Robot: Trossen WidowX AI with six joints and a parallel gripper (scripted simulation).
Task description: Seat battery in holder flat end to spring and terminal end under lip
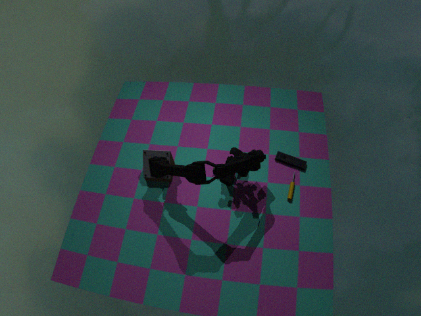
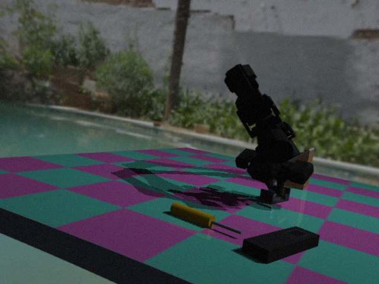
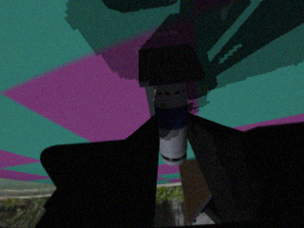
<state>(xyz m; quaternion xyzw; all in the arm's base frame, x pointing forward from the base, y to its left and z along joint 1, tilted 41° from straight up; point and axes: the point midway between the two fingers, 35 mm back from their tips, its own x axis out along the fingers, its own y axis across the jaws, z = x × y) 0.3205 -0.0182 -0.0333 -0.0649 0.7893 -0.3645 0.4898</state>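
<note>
Right now the battery is 10 mm above my gripper tip. The rest, counted from my gripper tip: black flat block (340 mm ahead, 80 mm to the left, 10 mm below); screwdriver (340 mm ahead, 50 mm to the right, 10 mm below).
</note>
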